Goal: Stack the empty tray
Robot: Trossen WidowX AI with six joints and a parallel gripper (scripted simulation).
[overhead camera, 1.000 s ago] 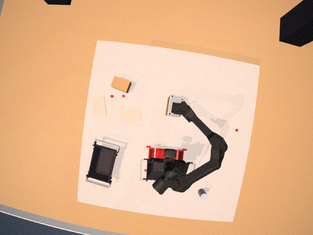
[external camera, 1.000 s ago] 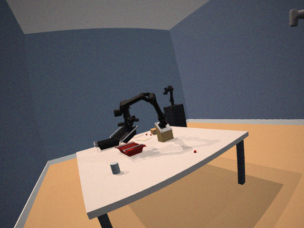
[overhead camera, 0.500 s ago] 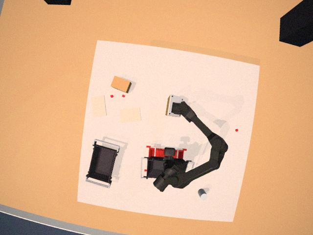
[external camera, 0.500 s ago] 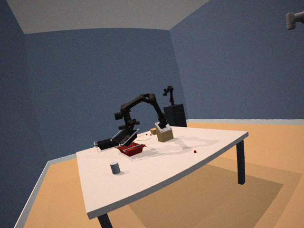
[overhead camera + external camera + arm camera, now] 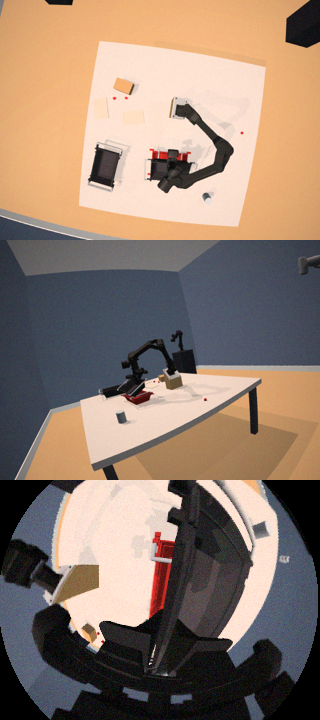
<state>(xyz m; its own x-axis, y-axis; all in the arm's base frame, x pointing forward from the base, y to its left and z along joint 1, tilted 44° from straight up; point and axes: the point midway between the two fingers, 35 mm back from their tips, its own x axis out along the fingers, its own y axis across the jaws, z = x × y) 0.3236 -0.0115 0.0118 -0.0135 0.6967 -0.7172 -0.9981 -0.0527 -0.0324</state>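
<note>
Right now the black tray is 7 cm ahead of my gripper tip. Also, from my gripper tip: grey cylinder 28 cm ahead, 33 cm to the left, 9 cm below; then tan box 44 cm behind, 39 cm to the right, 10 cm below.
</note>
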